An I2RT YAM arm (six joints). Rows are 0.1 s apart.
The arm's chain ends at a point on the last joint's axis. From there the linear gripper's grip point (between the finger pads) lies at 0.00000 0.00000 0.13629 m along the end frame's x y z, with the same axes.
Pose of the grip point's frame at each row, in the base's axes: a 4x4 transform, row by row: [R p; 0 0 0 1], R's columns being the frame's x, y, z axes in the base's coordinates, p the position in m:
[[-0.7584 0.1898 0.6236 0.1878], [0.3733 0.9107 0.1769 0.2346], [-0.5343 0.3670 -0.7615 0.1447], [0 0 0 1]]
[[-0.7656 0.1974 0.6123 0.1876], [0.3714 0.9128 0.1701 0.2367], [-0.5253 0.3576 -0.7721 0.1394], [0 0 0 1]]
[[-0.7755 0.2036 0.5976 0.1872], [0.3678 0.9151 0.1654 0.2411], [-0.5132 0.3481 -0.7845 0.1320], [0 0 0 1]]
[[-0.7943 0.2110 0.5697 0.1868], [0.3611 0.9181 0.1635 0.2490], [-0.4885 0.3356 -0.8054 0.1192], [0 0 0 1]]
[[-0.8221 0.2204 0.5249 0.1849], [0.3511 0.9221 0.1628 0.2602], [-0.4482 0.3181 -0.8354 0.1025], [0 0 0 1]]
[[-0.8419 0.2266 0.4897 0.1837], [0.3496 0.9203 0.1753 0.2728], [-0.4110 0.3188 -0.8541 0.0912], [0 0 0 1]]
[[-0.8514 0.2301 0.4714 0.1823], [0.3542 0.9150 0.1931 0.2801], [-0.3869 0.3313 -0.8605 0.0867], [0 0 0 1]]
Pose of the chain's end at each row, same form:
[[-0.7584 0.1898 0.6236 0.1028], [0.3733 0.9107 0.1769 0.2105], [-0.5343 0.3670 -0.7615 0.2485], [0 0 0 1]]
[[-0.7656 0.1974 0.6123 0.1041], [0.3714 0.9128 0.1701 0.2135], [-0.5253 0.3576 -0.7721 0.2446], [0 0 0 1]]
[[-0.7755 0.2036 0.5976 0.1058], [0.3678 0.9151 0.1654 0.2186], [-0.5132 0.3481 -0.7845 0.2389], [0 0 0 1]]
[[-0.7943 0.2110 0.5697 0.1092], [0.3611 0.9181 0.1635 0.2267], [-0.4885 0.3356 -0.8054 0.2290], [0 0 0 1]]
[[-0.8221 0.2204 0.5249 0.1134], [0.3511 0.9221 0.1628 0.2380], [-0.4482 0.3181 -0.8354 0.2164], [0 0 0 1]]
[[-0.8419 0.2266 0.4897 0.1170], [0.3496 0.9203 0.1753 0.2489], [-0.4110 0.3188 -0.8541 0.2076], [0 0 0 1]]
[[-0.8514 0.2301 0.4714 0.1181], [0.3542 0.9150 0.1931 0.2538], [-0.3869 0.3313 -0.8605 0.2040], [0 0 0 1]]

